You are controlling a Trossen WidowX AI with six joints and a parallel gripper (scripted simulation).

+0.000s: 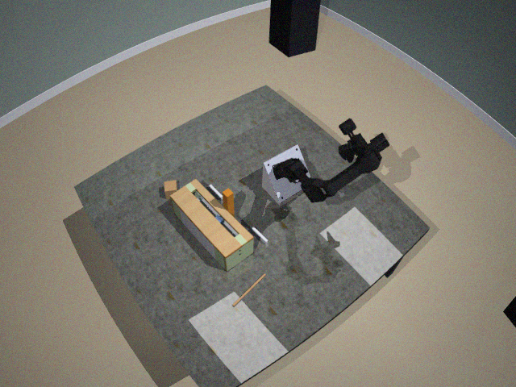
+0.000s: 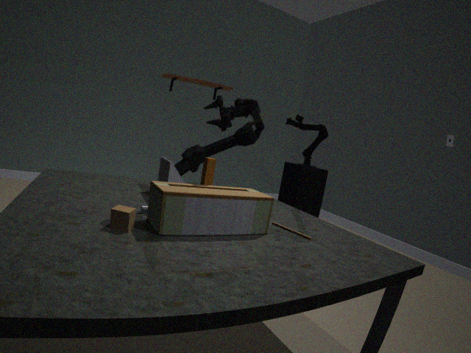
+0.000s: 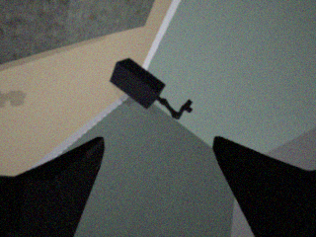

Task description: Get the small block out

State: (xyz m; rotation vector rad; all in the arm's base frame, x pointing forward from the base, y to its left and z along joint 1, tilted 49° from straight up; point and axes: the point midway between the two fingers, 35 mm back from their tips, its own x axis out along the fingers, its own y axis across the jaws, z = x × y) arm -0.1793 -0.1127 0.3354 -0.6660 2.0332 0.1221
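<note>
The box lies 560 mm ahead of my gripper tip, 330 mm below it and 90 mm to the right of it. From my gripper tip the other things lie so: small blue block 570 mm ahead, 310 mm below, 70 mm to the right; then tan cube 660 mm ahead, 370 mm to the right, 370 mm below; then orange bar 510 mm ahead, 290 mm below, 90 mm to the right.
</note>
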